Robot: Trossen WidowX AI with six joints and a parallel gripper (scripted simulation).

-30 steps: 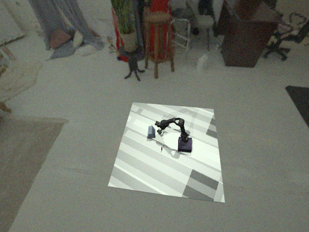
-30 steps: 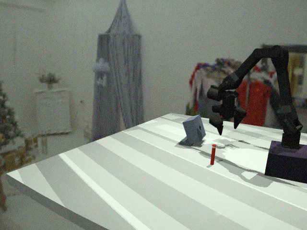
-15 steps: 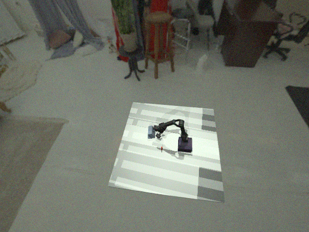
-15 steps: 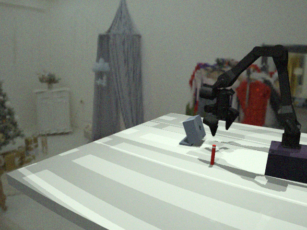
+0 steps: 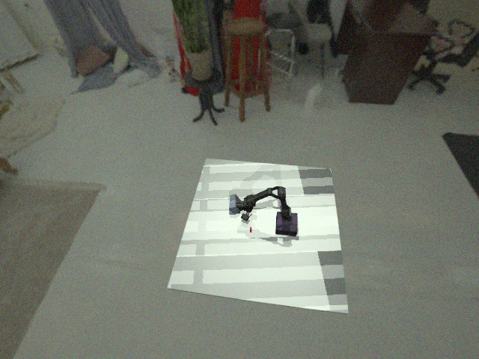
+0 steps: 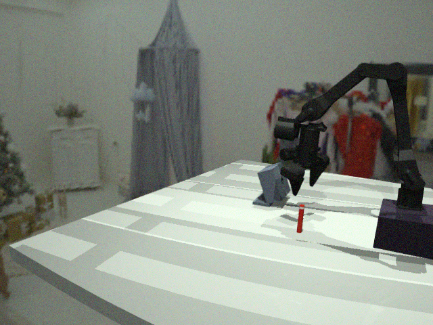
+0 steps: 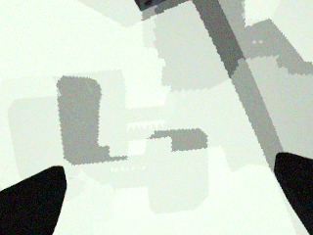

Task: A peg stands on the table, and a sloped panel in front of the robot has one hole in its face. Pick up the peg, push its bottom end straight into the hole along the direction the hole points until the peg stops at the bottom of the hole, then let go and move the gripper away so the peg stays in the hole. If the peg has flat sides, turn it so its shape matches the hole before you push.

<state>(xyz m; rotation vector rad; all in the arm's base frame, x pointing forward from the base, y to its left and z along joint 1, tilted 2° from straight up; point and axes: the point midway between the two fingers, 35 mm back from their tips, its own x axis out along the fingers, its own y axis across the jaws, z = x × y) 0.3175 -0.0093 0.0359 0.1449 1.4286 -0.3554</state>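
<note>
Right now the red peg is 130 mm to the left of my gripper tip, 30 mm behind it and 20 mm below it. The rest, counted from my gripper tip: sloped panel (120 mm ahead, 80 mm to the right, 10 mm below).
</note>
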